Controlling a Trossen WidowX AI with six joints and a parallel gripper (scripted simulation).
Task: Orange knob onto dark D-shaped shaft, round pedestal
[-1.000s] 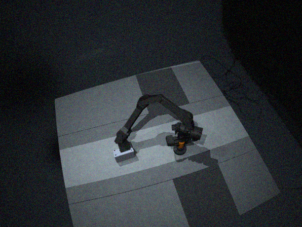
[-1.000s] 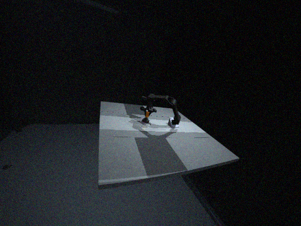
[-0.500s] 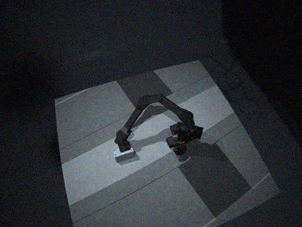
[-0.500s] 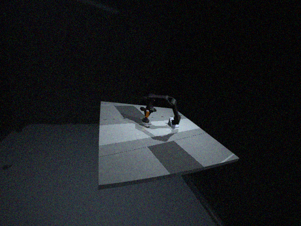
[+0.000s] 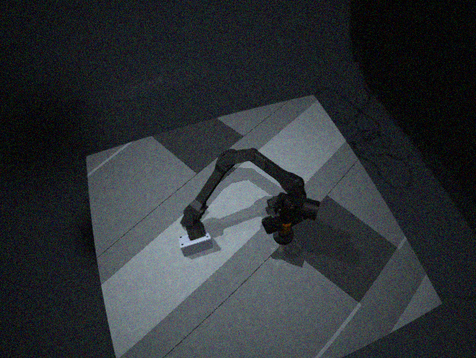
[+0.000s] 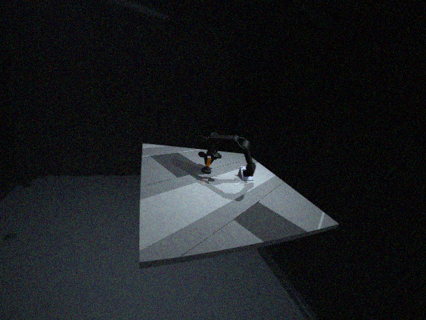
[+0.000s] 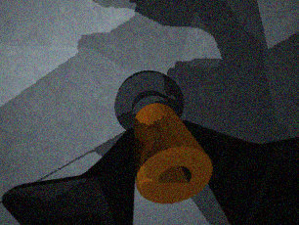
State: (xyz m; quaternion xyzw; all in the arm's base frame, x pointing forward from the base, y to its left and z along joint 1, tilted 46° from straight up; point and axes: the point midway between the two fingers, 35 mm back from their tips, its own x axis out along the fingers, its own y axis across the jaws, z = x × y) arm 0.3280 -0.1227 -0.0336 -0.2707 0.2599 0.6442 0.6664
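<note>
Right now my gripper tip is 20 mm below the orange knob. Round my gripper tip: dark round pedestal: 40 mm below.
</note>
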